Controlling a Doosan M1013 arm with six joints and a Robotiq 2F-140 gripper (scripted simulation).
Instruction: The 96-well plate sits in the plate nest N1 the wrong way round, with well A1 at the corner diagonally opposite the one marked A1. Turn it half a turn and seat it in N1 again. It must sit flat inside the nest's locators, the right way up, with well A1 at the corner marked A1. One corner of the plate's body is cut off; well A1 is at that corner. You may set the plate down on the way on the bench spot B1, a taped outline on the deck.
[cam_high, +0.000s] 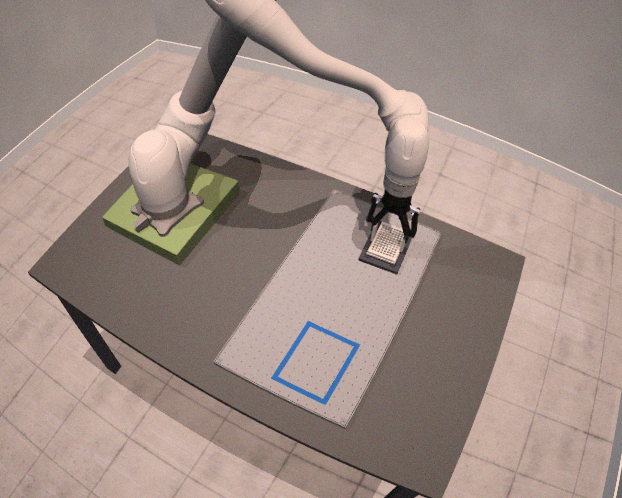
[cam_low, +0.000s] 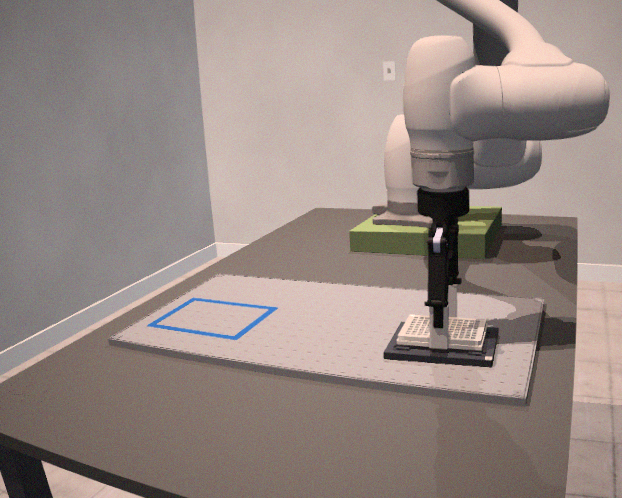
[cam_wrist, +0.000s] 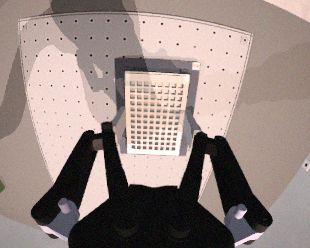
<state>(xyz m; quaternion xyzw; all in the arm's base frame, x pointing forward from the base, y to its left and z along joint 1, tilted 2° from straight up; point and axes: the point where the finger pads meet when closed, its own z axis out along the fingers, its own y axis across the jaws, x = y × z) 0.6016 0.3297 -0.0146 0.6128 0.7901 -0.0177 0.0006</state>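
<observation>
Now: the dark plate nest N1 4 cm below my hand. Round my hand: pale A1 mark: 3 cm ahead, 9 cm to the left, 3 cm below; then white 96-well plate: 2 cm below.
</observation>
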